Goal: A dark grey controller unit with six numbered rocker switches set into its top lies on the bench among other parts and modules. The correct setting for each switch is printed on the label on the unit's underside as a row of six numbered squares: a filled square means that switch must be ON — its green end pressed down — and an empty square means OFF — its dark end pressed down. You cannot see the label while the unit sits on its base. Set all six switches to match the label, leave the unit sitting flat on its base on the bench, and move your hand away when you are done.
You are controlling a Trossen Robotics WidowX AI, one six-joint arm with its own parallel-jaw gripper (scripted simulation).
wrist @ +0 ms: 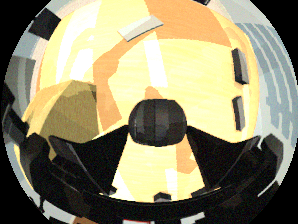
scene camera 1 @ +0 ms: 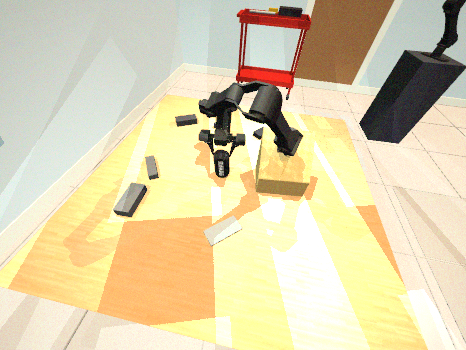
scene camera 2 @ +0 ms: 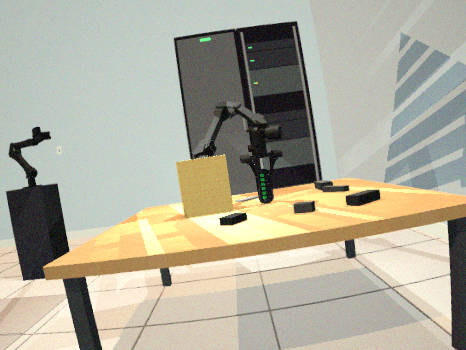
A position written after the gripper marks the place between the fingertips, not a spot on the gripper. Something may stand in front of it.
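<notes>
The gripper [scene camera 1: 221,155] is visible, and it can also be seen at [wrist: 157,128].
</notes>
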